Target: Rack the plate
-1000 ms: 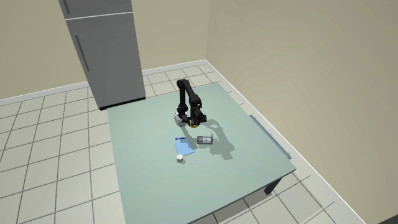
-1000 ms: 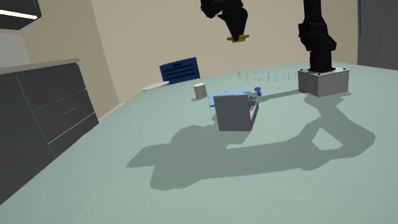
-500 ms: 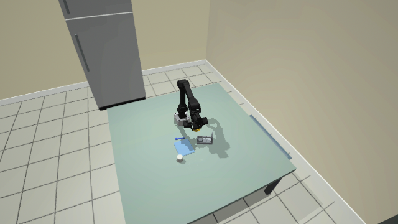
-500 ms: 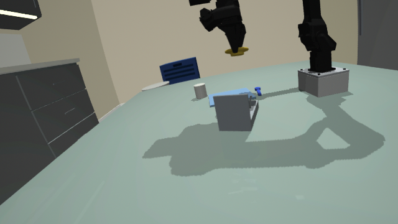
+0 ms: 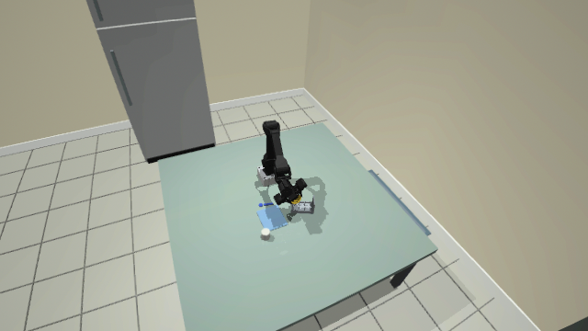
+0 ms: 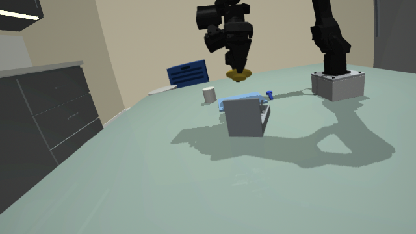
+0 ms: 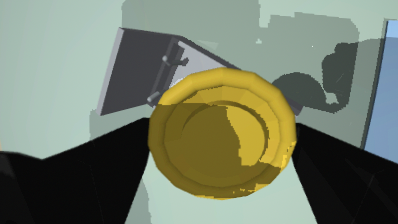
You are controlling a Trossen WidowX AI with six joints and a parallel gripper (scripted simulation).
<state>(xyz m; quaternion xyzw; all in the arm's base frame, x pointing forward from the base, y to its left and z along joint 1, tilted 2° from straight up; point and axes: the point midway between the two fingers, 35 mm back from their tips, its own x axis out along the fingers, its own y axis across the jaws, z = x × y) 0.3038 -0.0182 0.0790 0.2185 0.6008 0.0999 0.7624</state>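
My gripper tip is 5 cm to the right of the grey dish rack and 8 cm above it. Also, from my gripper tip: small blue utensil: 14 cm behind, 13 cm to the right, 10 cm below; then white cup: 6 cm ahead, 23 cm to the right, 8 cm below; then yellow plate: 1 cm above.
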